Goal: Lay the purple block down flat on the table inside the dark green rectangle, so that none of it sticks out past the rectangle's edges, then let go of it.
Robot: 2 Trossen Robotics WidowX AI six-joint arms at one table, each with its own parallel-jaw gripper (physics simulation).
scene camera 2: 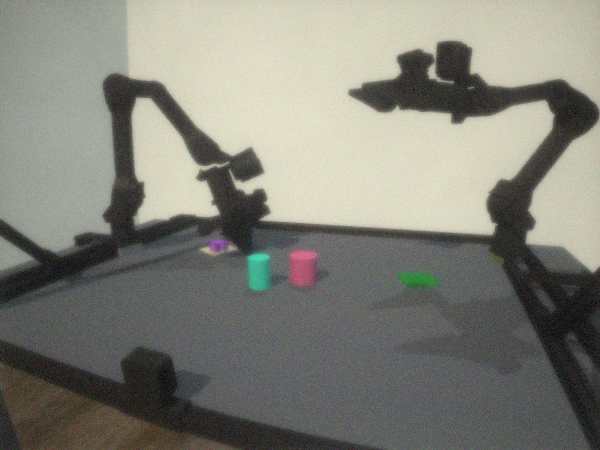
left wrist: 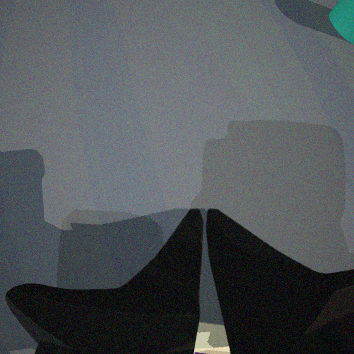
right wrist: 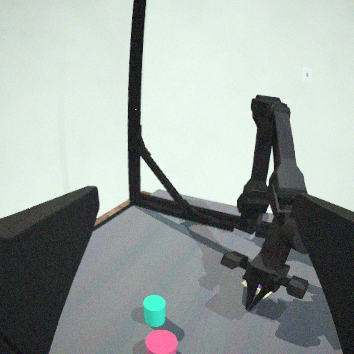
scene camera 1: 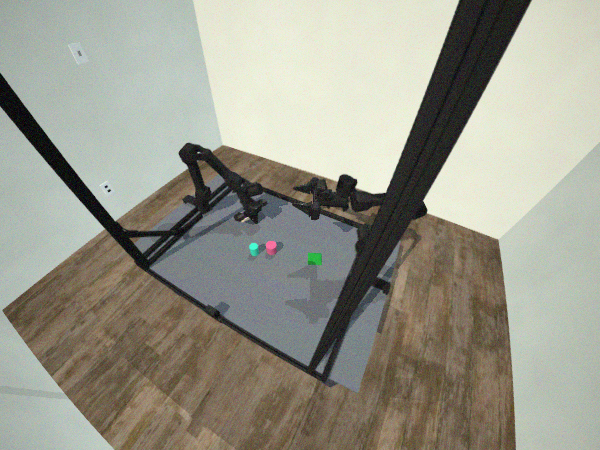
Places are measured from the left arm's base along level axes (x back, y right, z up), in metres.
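Where they show: left gripper, between the fingertips: (scene camera 2: 250, 254) (left wrist: 202, 217) (right wrist: 247, 309) (scene camera 1: 257, 223); right gripper, between the fingertips: (scene camera 2: 354, 89) (right wrist: 201, 200) (scene camera 1: 292, 195); left arm's base, origin of its link: (scene camera 2: 124, 243) (right wrist: 246, 226) (scene camera 1: 205, 209); right arm's base, origin of its link: (scene camera 2: 508, 253).
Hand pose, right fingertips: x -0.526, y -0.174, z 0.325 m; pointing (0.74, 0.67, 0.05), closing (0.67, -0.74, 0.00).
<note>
Things, the pixels of their top centre, and the offset from my right fingertips. "spot": a spot on its surface instead.
- purple block, centre of its top: (scene camera 2: 218, 241) (right wrist: 263, 278) dx +0.338, dy +0.032, dz -0.325 m
- cream square, a spot on its surface: (scene camera 2: 207, 250) spot: dx +0.354, dy +0.055, dz -0.343 m
- dark green rectangle, a spot on its surface: (scene camera 2: 418, 279) (scene camera 1: 314, 258) spot: dx -0.122, dy -0.034, dz -0.343 m
- teal cylinder, centre of its top: (scene camera 2: 258, 257) (right wrist: 153, 302) (scene camera 1: 253, 246) dx +0.106, dy +0.148, dz -0.290 m
- pink cylinder, centre of its top: (right wrist: 161, 341) (scene camera 2: 303, 255) (scene camera 1: 271, 244) dx +0.058, dy +0.082, dz -0.295 m
The purple block (scene camera 2: 218, 245) (right wrist: 259, 287) sits on a cream square (scene camera 2: 207, 250) at the back left, partly hidden by the left gripper in the right wrist view. My left gripper (scene camera 1: 255, 220) (scene camera 2: 246, 250) (left wrist: 202, 217) (right wrist: 247, 309) points down beside it, to its right in scene camera 2. Its fingertips are nearly together with a thin gap and hold nothing; the block is behind them. The dark green rectangle (scene camera 1: 314, 259) (scene camera 2: 418, 279) lies flat on the table, bare. My right gripper (scene camera 1: 295, 196) (scene camera 2: 352, 93) is open and empty, high above the table.
A teal cylinder (scene camera 1: 254, 249) (scene camera 2: 259, 272) (right wrist: 154, 311) and a pink cylinder (scene camera 1: 271, 248) (scene camera 2: 303, 269) (right wrist: 161, 343) stand side by side between the cream square and the green rectangle. A small olive patch (scene camera 2: 496, 257) shows by the right arm's base. Black frame bars edge the table.
</note>
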